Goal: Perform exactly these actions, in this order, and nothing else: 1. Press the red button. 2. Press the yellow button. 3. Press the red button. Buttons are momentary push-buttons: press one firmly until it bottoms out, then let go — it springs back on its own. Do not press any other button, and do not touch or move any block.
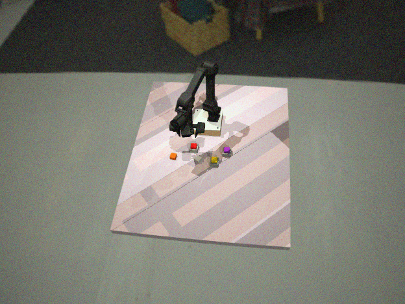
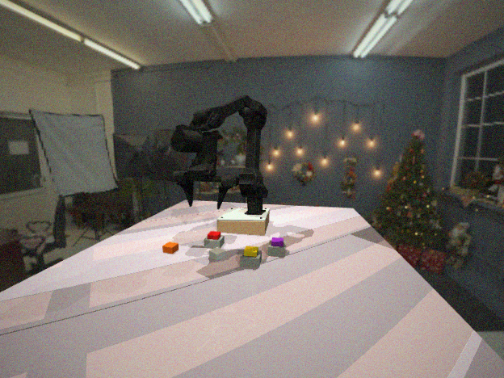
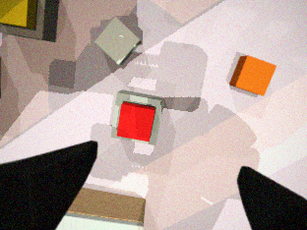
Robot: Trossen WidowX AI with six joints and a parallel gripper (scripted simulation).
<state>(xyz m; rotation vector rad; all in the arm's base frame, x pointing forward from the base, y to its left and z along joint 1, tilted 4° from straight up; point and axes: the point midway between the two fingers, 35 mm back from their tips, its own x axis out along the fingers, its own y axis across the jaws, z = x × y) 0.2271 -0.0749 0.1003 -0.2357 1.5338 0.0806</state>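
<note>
The red button is 10 mm behind my gripper tip, 20 mm to the left of it and 80 mm below it. Also, from my gripper tip: orange block 70 mm ahead, 70 mm to the right, 110 mm below; pale grey block 60 mm ahead, 70 mm to the left, 110 mm below; yellow button 50 mm ahead, 160 mm to the left, 80 mm below.
</note>
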